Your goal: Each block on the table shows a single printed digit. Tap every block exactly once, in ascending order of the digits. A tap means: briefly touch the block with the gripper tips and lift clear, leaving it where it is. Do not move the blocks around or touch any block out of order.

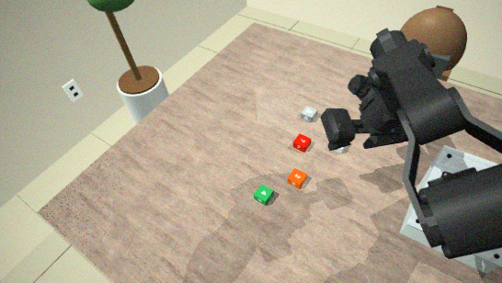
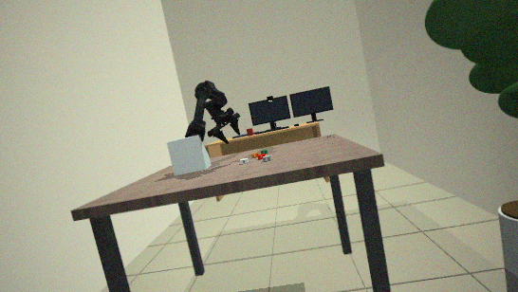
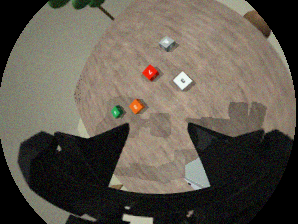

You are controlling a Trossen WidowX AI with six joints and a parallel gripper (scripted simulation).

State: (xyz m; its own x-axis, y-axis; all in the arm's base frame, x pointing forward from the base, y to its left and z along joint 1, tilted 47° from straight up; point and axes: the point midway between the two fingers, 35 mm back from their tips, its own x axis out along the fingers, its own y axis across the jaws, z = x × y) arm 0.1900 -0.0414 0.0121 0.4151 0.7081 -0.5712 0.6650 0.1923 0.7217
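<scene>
The orange block is 10 cm below my gripper tip, 8 cm ahead of it and 5 cm to the left of it. Also, from my gripper tip: white block: 10 cm below, 9 cm to the right, 3 cm ahead; red block: 12 cm ahead, 10 cm below, 5 cm to the right; green block: 13 cm ahead, 12 cm to the left, 10 cm below.
</scene>
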